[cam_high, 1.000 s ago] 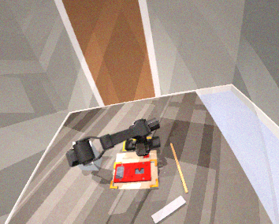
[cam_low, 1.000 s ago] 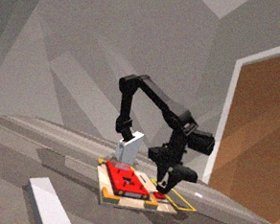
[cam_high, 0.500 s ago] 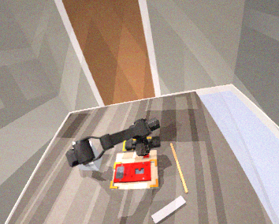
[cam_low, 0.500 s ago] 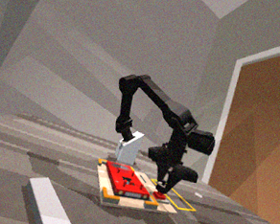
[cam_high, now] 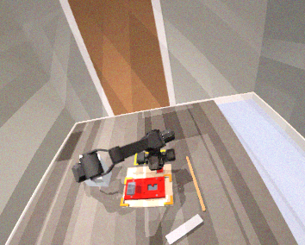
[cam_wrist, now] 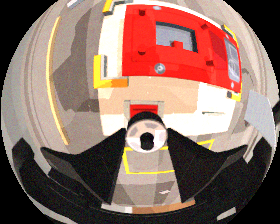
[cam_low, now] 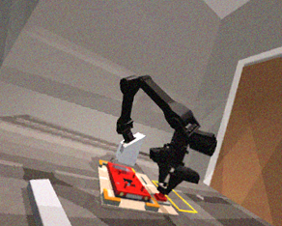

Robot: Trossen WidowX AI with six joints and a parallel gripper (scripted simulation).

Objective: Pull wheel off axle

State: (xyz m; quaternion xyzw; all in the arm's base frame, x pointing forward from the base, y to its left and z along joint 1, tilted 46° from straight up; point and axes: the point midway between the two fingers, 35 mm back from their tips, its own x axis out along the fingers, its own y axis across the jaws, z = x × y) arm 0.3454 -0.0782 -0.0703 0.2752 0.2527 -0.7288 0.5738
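Right now my gripper tip is right at the wheel. The rest, counted from my gripper tip: white block 60 mm ahead, 310 mm to the right, 30 mm below; then thin wooden stick 160 mm ahead, 110 mm to the right, 30 mm below.
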